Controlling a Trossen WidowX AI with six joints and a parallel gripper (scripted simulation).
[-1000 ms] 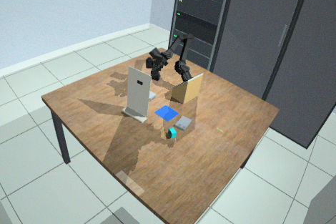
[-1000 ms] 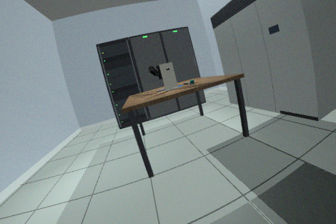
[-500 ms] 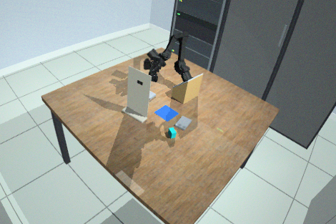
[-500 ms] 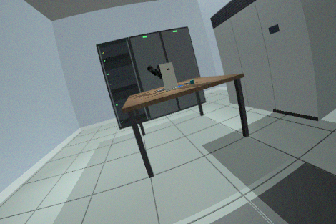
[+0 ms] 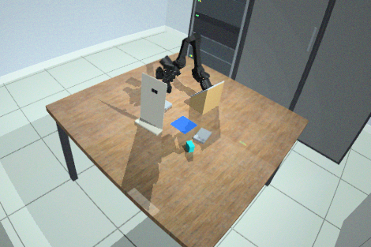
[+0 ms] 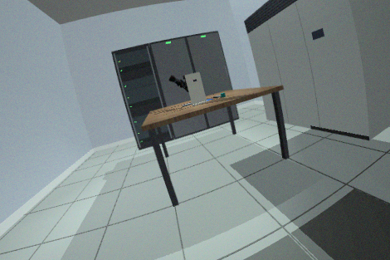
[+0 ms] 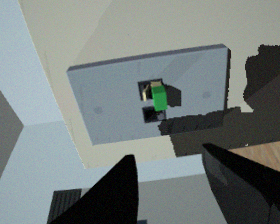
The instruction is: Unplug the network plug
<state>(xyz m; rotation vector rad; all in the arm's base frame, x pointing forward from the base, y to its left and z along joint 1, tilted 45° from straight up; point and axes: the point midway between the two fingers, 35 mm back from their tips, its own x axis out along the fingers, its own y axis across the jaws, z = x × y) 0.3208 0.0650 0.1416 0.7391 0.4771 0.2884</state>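
Now: gripper tip 6 cm short of the network plug and 2 cm to the right of it. Round my gripper tip: teal cube: 30 cm to the left, 22 cm below, 2 cm ahead; then blue marked square: 24 cm below, 13 cm to the left, 9 cm behind; then white panel: 10 cm below, 8 cm ahead, 3 cm to the left.
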